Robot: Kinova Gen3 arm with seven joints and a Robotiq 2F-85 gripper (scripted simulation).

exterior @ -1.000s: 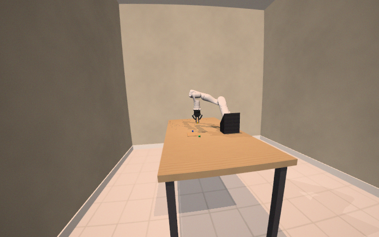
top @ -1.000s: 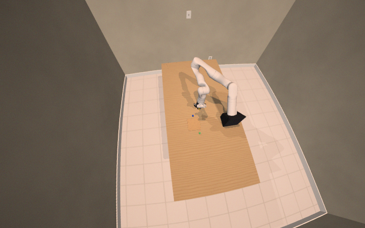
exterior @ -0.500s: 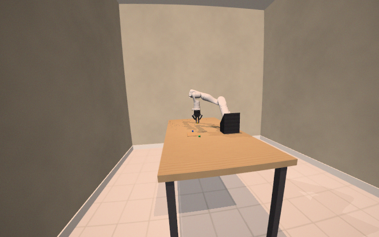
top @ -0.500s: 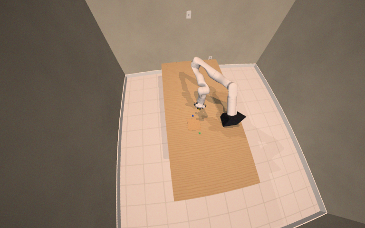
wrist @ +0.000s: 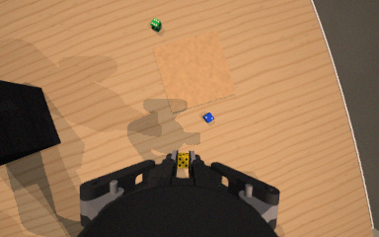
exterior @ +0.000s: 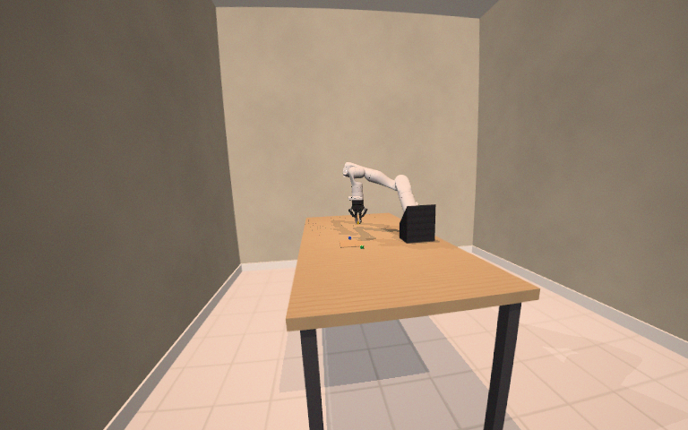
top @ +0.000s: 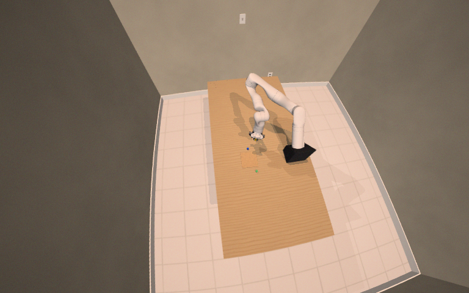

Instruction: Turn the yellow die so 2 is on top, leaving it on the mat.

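The blue die lies 7 cm ahead of my hand, 3 cm to the left of it and 11 cm below it. From my hand the other things lie so: green die (3 cm ahead, 25 cm to the left, 11 cm below); then tan mat (7 cm ahead, 13 cm to the left, 11 cm below); then yellow die (2 cm below).
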